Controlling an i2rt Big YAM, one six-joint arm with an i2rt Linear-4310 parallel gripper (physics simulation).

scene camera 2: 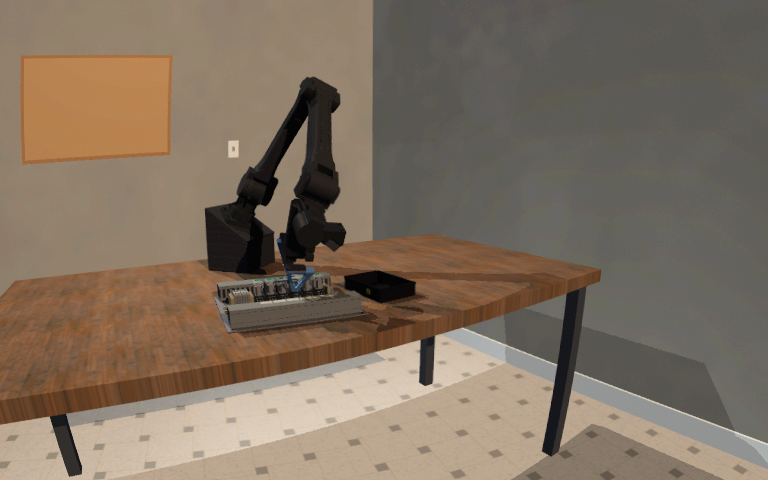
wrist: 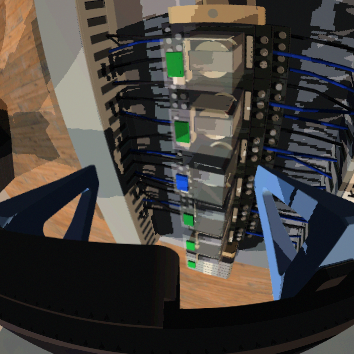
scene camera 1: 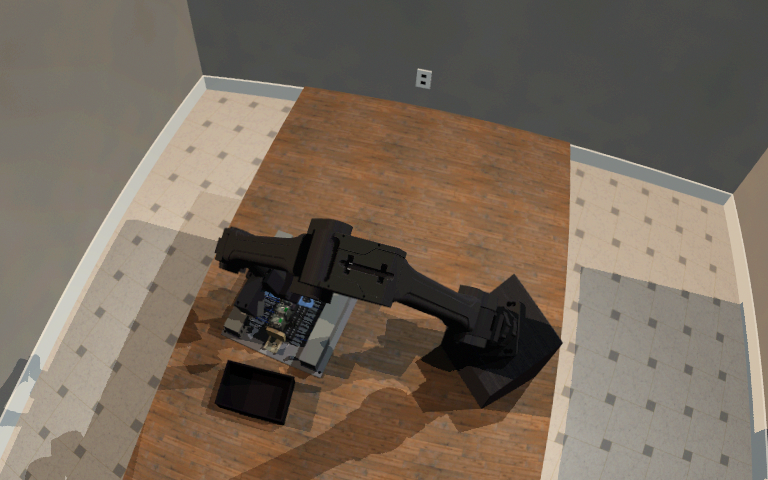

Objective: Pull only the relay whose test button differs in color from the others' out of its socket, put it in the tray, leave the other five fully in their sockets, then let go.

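Places are measured from the arm's base along level axes (x right, y down, z ahead), in centimetres.
Where they show: gripper, fingertip midpoint: (scene camera 2: 290,279) (wrist: 175,173) (scene camera 1: 296,301); arm's base, origin of the base link: (scene camera 2: 237,220) (scene camera 1: 500,328).
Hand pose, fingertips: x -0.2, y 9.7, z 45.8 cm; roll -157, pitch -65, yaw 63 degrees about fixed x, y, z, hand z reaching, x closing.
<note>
Each offset is from my fingertips to the top centre of the thing. Level surfaces: height alone.
The relay with the blue test button @[dx +2.8, dy -1.0, dz +1.4 cm] (wrist: 206,186) stands third from the top of the relay row in the wrist view, seated in line with the others. The others have green buttons, such as the top relay @[dx -6.2, dy -1.0, dz +2.5 cm] (wrist: 215,60) and the second relay @[dx -3.2, dy -1.0, dz +2.2 cm] (wrist: 212,122). My gripper (wrist: 175,173) (scene camera 2: 295,287) is open and empty. Its blue fingers stand wide apart on either side of the row, the tips about level in the wrist view with the blue-button relay. Their exact height over it is hard to tell. The black tray @[dx -23.5, dy +2.4, dz +2.9 cm] (scene camera 1: 250,412) (scene camera 2: 395,291) stands beside the panel; no relay shows in it.
A grey wiring duct (scene camera 2: 294,314) (wrist: 82,117) runs along the panel beside the row. A beige end block @[dx -8.1, dy +1.9, dz +2.8 cm] (wrist: 215,16) closes the row's near end. Blue and black wires run to both sides of the sockets. My arm's base (scene camera 1: 509,367) (scene camera 2: 223,243) stands on the wooden table @[dy +5.9 cm] (scene camera 2: 141,328).
</note>
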